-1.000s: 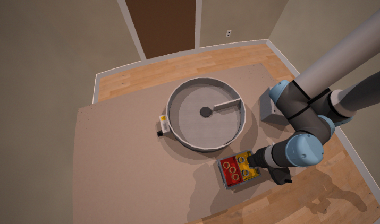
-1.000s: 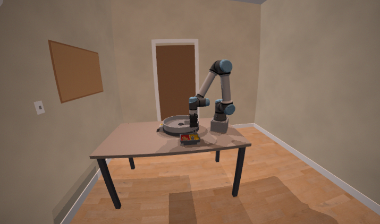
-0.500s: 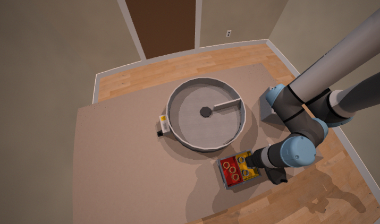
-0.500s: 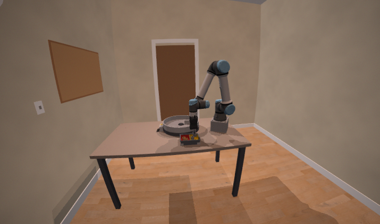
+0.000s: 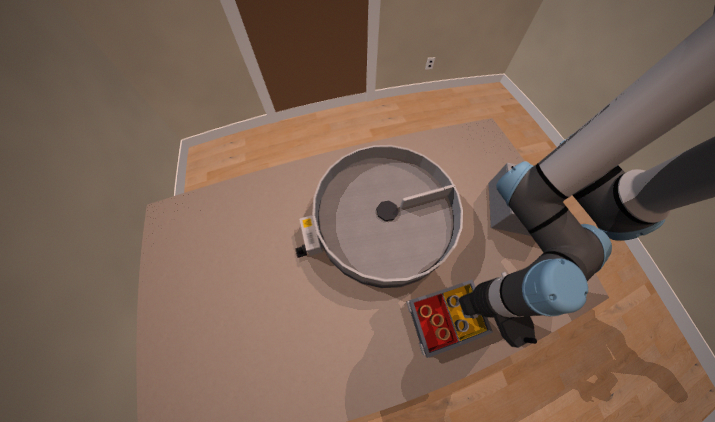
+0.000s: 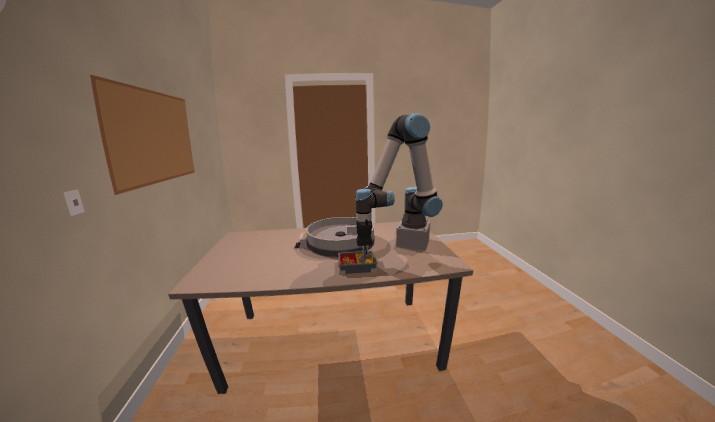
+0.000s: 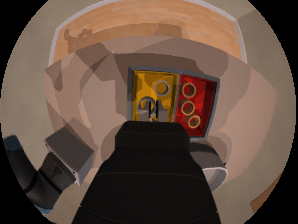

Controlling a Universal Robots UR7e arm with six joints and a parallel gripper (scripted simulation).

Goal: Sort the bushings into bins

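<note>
Right now the red bin is 4 cm below my hand and 4 cm ahead of it. The rest, counted from my hand: turntable: 34 cm to the right, 11 cm ahead, 1 cm below.
</note>
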